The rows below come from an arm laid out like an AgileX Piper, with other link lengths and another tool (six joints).
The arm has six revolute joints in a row. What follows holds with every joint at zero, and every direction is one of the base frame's. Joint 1 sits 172.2 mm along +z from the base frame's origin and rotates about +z. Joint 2 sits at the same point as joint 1 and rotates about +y. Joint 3 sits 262.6 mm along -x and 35.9 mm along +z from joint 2 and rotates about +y. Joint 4 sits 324.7 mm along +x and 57.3 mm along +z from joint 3 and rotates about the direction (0.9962, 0, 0.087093). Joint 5 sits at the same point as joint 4 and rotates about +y. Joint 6 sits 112.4 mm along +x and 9.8 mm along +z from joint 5 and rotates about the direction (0.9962, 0, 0.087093). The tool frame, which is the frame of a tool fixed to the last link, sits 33.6 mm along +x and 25 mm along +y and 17.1 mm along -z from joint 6; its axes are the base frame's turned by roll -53.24, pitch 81.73 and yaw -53.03 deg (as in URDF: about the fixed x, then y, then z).
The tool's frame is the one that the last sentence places.
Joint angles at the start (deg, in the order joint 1, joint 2, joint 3, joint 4, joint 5, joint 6):
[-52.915, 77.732, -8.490, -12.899, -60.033, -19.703]
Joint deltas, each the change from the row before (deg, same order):
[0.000, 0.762, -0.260, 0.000, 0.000, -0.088]
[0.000, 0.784, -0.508, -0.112, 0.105, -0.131]
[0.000, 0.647, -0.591, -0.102, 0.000, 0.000]
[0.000, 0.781, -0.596, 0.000, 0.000, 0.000]
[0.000, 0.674, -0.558, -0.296, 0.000, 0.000]
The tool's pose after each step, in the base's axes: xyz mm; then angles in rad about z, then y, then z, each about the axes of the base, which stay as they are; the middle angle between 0 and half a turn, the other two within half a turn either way. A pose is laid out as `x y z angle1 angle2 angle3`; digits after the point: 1 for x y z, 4 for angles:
204.9 -202.5 110.0 -0.5557 1.6670 -0.7207
206.1 -204.0 108.5 -0.5578 1.6738 -0.7191
207.8 -206.0 108.3 -0.5583 1.6749 -0.7175
209.4 -208.0 107.4 -0.5577 1.6780 -0.7175
211.1 -209.5 106.8 -0.5594 1.6805 -0.7129

